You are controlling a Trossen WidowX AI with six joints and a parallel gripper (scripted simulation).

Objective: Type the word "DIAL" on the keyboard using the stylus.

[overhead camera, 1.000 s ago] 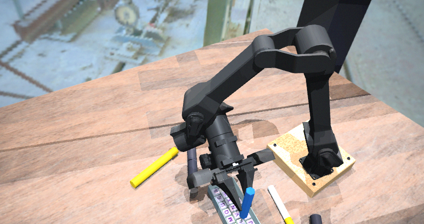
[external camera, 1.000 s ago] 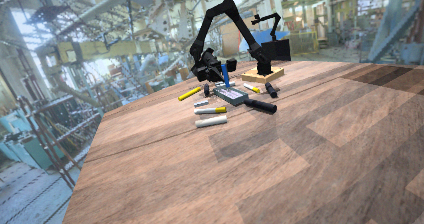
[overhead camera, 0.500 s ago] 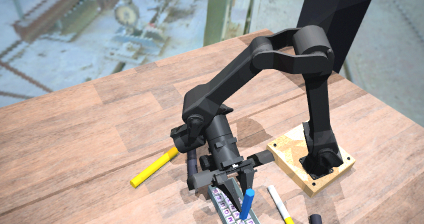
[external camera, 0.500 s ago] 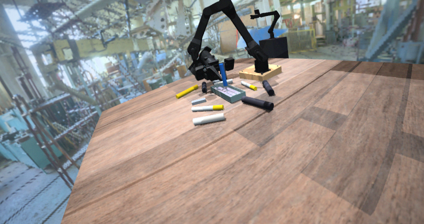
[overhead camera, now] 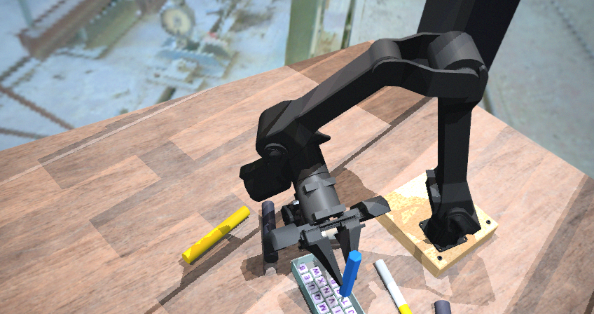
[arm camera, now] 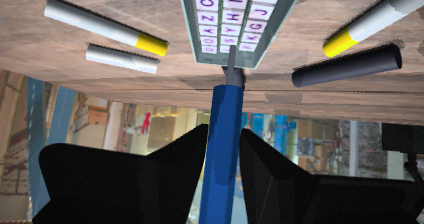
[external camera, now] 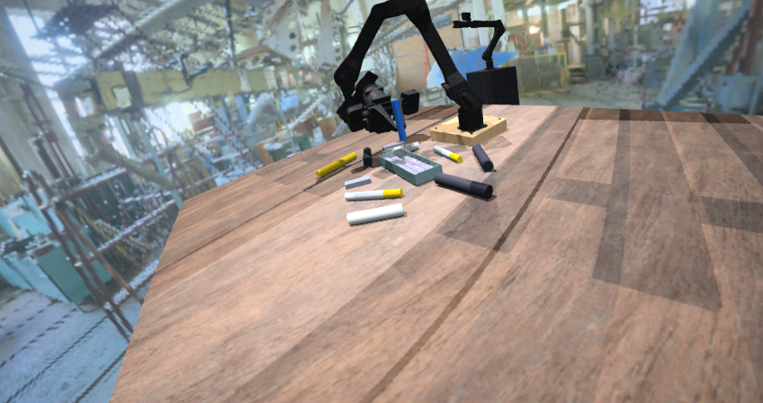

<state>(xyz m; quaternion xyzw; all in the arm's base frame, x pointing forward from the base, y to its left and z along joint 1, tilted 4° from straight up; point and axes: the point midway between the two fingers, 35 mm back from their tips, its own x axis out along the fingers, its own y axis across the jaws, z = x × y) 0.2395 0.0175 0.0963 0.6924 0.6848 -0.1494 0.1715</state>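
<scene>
My gripper tip is now 12 cm short of the grey block, 3 cm to the left of it and 10 cm above it. Also, from my gripper tip: blue stylus: 1 cm below; then yellow marker: 13 cm ahead, 21 cm to the right, 9 cm below; then white stylus tip: 5 cm below.
</scene>
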